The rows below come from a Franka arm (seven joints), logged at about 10 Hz.
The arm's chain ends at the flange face. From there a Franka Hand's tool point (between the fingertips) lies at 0.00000 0.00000 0.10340 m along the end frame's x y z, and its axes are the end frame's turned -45 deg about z.
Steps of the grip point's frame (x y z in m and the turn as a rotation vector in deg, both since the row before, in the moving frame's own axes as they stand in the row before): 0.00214 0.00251 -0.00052 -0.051 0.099 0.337; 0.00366 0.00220 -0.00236 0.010 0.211 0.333; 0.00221 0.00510 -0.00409 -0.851 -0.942 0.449; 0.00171 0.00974 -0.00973 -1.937 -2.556 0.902; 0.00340 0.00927 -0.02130 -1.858 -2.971 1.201; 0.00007 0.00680 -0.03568 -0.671 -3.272 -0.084; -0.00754 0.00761 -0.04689 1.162 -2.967 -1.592; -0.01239 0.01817 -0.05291 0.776 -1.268 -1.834; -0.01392 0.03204 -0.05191 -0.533 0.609 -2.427; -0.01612 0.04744 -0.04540 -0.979 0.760 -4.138
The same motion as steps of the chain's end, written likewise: 0.00310 0.00032 -0.00052 0.034 0.106 0.337; 0.00389 -0.00075 -0.00236 0.156 0.142 0.333; 0.00529 -0.00024 -0.00406 -1.268 -0.064 0.449; 0.00893 -0.00005 -0.00957 -3.177 -0.438 0.902; 0.01044 -0.00199 -0.02111 -3.415 -0.787 1.201; 0.00817 -0.00027 -0.03550 -2.788 -1.839 -0.084; 0.00528 0.00834 -0.04673 -1.276 -2.920 -1.592; 0.00668 0.02094 -0.05288 -0.348 -1.445 -1.834; 0.01136 0.03263 -0.05190 0.054 0.808 -2.427; 0.01992 0.04474 -0.04538 -0.155 1.230 -4.138
